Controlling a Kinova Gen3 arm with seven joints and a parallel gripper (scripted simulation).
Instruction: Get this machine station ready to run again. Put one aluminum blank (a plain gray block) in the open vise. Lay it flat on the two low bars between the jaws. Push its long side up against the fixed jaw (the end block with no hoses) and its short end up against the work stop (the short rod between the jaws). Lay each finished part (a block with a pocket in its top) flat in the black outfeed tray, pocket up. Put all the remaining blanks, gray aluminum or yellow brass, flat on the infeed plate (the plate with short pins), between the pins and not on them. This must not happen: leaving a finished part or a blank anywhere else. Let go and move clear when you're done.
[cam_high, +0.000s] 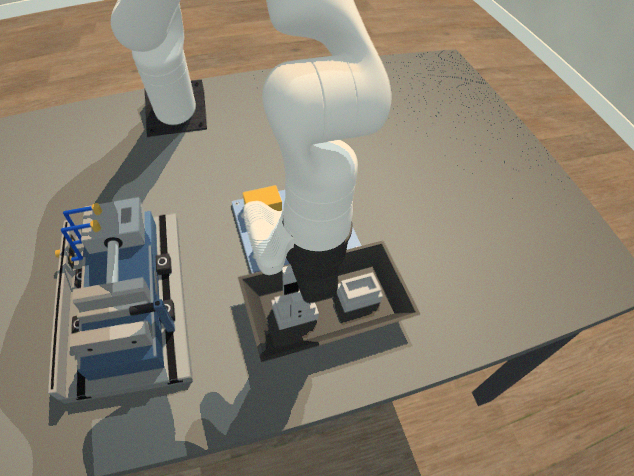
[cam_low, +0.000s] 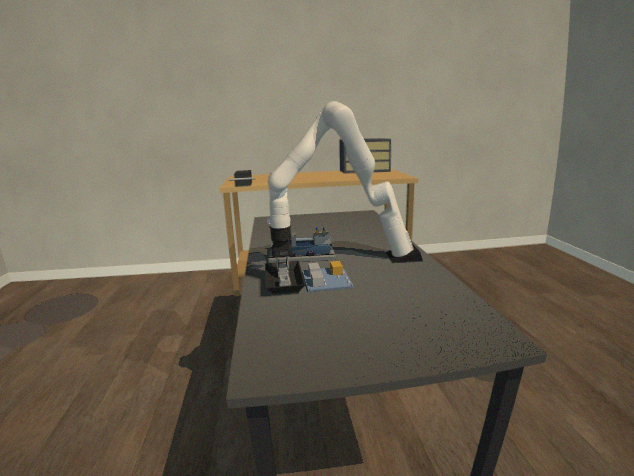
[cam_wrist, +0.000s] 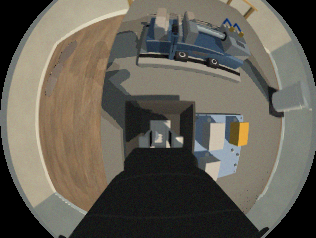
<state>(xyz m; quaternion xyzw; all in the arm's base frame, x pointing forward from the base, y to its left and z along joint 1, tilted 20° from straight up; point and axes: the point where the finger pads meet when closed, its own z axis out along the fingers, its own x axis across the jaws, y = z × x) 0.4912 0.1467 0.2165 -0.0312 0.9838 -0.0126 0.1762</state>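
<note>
The plain gray blank is 120 mm behind my hand and 30 mm below it. From my hand the other things lie so: yellow brass blank (210 mm behind, 30 mm below, 10 mm to the right); vise (250 mm to the right, 90 mm behind, 20 mm below).
</note>
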